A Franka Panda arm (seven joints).
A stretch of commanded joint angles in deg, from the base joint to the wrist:
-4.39, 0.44, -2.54, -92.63, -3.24, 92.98, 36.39
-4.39, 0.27, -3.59, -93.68, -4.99, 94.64, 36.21
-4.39, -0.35, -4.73, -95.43, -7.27, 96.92, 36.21
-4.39, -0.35, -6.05, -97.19, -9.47, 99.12, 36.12
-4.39, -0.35, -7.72, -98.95, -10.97, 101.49, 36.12
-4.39, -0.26, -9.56, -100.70, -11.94, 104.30, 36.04
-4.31, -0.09, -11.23, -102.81, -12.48, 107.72, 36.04
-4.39, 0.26, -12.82, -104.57, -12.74, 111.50, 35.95
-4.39, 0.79, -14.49, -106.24, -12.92, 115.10, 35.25
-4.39, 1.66, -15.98, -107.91, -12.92, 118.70, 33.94
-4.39, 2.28, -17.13, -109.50, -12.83, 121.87, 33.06
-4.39, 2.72, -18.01, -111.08, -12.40, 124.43, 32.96
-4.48, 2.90, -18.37, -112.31, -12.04, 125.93, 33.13
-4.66, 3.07, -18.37, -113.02, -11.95, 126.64, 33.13
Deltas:
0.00, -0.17, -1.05, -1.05, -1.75, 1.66, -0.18
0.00, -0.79, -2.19, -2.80, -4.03, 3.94, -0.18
0.00, -0.79, -3.51, -4.56, -6.23, 6.14, -0.27
0.00, -0.79, -5.18, -6.32, -7.73, 8.51, -0.27
0.00, -0.70, -7.02, -8.07, -8.70, 11.32, -0.35
0.08, -0.53, -8.69, -10.18, -9.24, 14.74, -0.35
0.00, -0.18, -10.28, -11.94, -9.50, 18.52, -0.44
0.00, 0.35, -11.95, -13.61, -9.68, 22.12, -1.14
0.00, 1.22, -13.44, -15.28, -9.68, 25.72, -2.45
0.00, 1.84, -14.59, -16.87, -9.59, 28.89, -3.33
0.00, 2.28, -15.47, -18.45, -9.16, 31.45, -3.43
-0.09, 2.46, -15.83, -19.68, -8.80, 32.95, -3.26
-0.27, 2.63, -15.83, -20.39, -8.71, 33.66, -3.26

